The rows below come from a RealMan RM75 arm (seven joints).
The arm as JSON. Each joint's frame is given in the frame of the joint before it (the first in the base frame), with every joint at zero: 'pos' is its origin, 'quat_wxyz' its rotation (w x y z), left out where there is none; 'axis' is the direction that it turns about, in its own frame. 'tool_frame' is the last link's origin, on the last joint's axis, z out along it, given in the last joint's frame.
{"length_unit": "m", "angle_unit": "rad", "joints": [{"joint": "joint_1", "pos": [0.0, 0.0, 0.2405], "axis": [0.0, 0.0, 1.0]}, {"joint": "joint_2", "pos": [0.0, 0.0, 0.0], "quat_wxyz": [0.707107, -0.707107, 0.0, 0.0], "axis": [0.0, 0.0, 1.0]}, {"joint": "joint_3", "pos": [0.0, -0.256, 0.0], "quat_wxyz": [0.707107, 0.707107, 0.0, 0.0], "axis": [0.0, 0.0, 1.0]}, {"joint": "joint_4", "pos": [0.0, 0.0, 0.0], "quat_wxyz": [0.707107, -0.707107, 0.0, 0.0], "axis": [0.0, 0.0, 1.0]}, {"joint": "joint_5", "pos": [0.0, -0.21, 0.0], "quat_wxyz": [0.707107, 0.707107, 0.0, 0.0], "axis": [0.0, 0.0, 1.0]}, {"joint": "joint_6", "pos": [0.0, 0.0, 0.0], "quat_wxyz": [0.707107, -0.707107, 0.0, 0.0], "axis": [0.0, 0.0, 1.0]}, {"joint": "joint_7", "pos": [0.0, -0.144, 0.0], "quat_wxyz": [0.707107, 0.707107, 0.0, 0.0], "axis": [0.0, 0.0, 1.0]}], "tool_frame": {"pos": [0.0, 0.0, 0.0]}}
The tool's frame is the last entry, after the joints.
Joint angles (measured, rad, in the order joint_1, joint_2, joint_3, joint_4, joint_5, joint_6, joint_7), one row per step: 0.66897, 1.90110, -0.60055, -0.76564, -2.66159, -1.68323, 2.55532; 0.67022, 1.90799, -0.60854, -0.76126, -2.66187, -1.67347, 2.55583; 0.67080, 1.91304, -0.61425, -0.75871, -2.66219, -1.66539, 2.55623; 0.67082, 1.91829, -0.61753, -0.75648, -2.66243, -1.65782, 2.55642; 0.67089, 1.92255, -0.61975, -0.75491, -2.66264, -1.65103, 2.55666; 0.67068, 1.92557, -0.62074, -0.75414, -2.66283, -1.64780, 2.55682; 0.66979, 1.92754, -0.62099, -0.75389, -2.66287, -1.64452, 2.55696; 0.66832, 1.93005, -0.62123, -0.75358, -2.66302, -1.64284, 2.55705; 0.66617, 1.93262, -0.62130, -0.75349, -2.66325, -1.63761, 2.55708; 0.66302, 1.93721, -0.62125, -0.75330, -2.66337, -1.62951, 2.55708; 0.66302, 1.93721, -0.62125, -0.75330, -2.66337, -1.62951, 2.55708; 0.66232, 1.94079, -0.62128, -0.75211, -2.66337, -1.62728, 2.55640; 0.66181, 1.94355, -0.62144, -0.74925, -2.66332, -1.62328, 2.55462; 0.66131, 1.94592, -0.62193, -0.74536, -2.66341, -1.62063, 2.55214; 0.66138, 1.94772, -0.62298, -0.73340, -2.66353, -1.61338, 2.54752
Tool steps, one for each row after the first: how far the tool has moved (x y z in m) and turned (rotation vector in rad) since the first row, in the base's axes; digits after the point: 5 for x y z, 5 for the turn. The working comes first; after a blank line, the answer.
Tool pose at each row, in the base's axes (x y z in m, rotation vector in rad; the steps are taken from these numbers as rounded here): 0.30961, 0.34512, 0.08173, -2.14852, 1.97551, -0.08847; 0.30912, 0.34537, 0.07743, -2.15247, 1.97398, -0.09482; 0.30890, 0.34561, 0.07444, -2.15424, 1.97185, -0.09900; 0.30881, 0.34567, 0.07159, -2.15495, 1.97121, -0.10009; 0.30875, 0.34585, 0.06937, -2.15483, 1.97017, -0.10009; 0.30868, 0.34574, 0.06786, -2.15517, 1.97068, -0.09997; 0.30896, 0.34562, 0.06699, -2.15367, 1.97094, -0.09887; 0.30927, 0.34505, 0.06582, -2.15305, 1.97333, -0.09853; 0.31003, 0.34473, 0.06477, -2.14944, 1.97375, -0.09679; 0.31104, 0.34423, 0.06288, -2.14452, 1.97468, -0.09343; 0.31104, 0.34423, 0.06288, -2.14452, 1.97468, -0.09343; 0.31100, 0.34375, 0.06107, -2.14591, 1.97681, -0.09237; 0.31122, 0.34343, 0.05936, -2.14711, 1.97760, -0.09143; 0.31147, 0.34283, 0.05756, -2.14987, 1.97933, -0.09204; 0.31239, 0.34199, 0.05454, -2.15319, 1.98332, -0.09390

-0.00049, 0.00025, -0.00430, -0.00464, -0.00190, 0.00203; -0.00071, 0.00049, -0.00729, -0.00674, -0.00410, 0.00359; -0.00080, 0.00055, -0.01014, -0.00739, -0.00459, 0.00414; -0.00086, 0.00073, -0.01236, -0.00686, -0.00517, 0.00463; -0.00093, 0.00062, -0.01387, -0.00723, -0.00469, 0.00452; -0.00065, 0.00050, -0.01474, -0.00595, -0.00476, 0.00382; -0.00034, -0.00007, -0.01591, -0.00647, -0.00371, 0.00234; 0.00042, -0.00039, -0.01696, -0.00374, -0.00441, 0.00068; 0.00143, -0.00089, -0.01885, 0.00029, -0.00471, -0.00170; 0.00143, -0.00089, -0.01885, 0.00029, -0.00471, -0.00170; 0.00139, -0.00137, -0.02066, -0.00094, -0.00247, -0.00211; 0.00161, -0.00169, -0.02237, -0.00152, -0.00105, -0.00192; 0.00186, -0.00229, -0.02417, -0.00417, 0.00085, -0.00165; 0.00278, -0.00313, -0.02719, -0.00872, 0.00355, -0.00240
